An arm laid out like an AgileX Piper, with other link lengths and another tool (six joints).
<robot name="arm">
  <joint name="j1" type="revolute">
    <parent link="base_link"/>
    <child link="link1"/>
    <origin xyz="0 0 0.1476" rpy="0 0 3.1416"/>
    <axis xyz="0 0 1"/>
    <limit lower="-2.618" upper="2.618"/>
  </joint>
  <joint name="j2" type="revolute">
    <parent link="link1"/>
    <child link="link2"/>
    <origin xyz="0 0 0" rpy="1.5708 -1.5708 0"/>
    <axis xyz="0 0 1"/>
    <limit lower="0" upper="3.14"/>
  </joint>
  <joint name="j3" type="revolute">
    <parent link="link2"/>
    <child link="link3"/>
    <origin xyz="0.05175 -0.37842 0" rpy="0 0 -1.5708"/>
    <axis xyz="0 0 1"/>
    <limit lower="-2.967" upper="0"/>
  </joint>
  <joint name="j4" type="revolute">
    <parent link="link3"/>
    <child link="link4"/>
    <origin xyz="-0.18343 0.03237 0" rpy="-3.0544 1.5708 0"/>
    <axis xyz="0 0 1"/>
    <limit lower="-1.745" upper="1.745"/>
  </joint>
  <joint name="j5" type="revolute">
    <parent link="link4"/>
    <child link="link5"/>
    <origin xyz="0 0 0" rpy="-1.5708 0 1.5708"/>
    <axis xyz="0 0 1"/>
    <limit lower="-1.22" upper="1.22"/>
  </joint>
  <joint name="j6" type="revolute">
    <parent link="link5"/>
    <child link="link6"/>
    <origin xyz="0 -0.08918 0" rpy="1.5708 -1.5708 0"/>
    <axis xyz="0 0 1"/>
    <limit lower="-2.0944" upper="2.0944"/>
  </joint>
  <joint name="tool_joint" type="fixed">
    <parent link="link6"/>
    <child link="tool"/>
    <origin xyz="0.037 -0.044 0.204" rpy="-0.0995 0 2.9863"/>
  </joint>
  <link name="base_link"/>
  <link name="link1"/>
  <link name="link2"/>
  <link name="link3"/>
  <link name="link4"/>
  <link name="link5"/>
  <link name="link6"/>
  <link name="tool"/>
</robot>
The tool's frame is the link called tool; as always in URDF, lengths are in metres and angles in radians.
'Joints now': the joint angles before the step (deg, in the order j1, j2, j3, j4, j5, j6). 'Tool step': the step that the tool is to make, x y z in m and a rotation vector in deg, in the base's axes. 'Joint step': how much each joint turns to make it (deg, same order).
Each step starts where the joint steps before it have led.
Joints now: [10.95 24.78 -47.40 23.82 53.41 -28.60]
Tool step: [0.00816 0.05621 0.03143 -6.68 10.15 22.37]
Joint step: [3.37 21.74 -12.92 12.68 11.98 -17.68]
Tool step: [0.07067 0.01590 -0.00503 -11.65 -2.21 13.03]
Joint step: [14.51 17.74 -10.05 -9.50 -3.77 -4.73]
